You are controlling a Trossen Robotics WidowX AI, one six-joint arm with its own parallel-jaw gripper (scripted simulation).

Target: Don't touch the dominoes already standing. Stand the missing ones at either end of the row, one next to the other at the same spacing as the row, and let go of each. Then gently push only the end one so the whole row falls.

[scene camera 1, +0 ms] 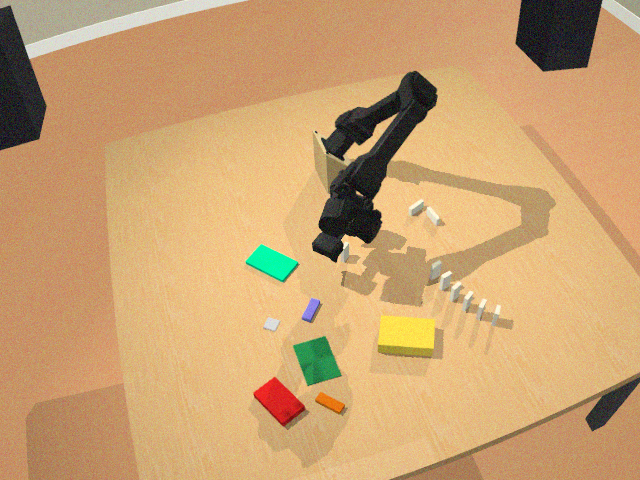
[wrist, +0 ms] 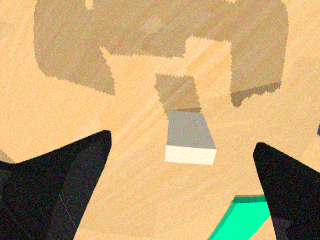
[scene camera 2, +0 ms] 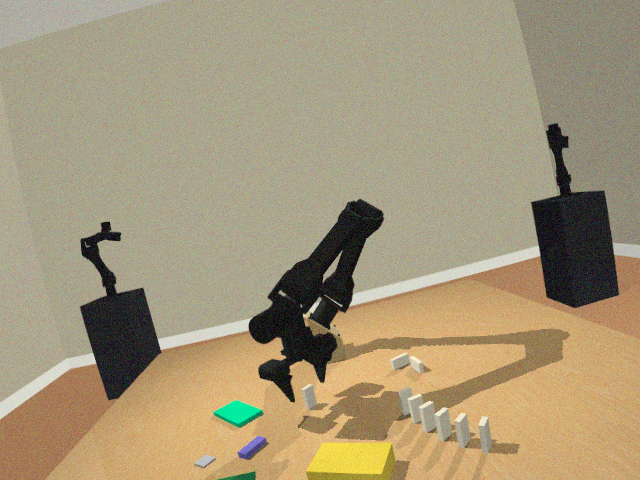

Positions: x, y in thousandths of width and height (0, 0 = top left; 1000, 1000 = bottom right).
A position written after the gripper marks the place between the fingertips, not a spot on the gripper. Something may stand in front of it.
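Open and holding nothing, the gripper (scene camera 2: 482, 816) is visible in scene camera 2, as is a teal tile (scene camera 2: 370, 861). Scene camera 1 shows the gripper (scene camera 1: 538, 518) and the teal tile (scene camera 1: 429, 551), together with a yellow block (scene camera 1: 623, 699), a dark green tile (scene camera 1: 498, 759) and a red block (scene camera 1: 440, 841). The wrist view shows a domino (wrist: 592, 585) and the gripper (wrist: 583, 602). The dark green tile is out of frame in the wrist view, and the red block is out of frame in the wrist view.
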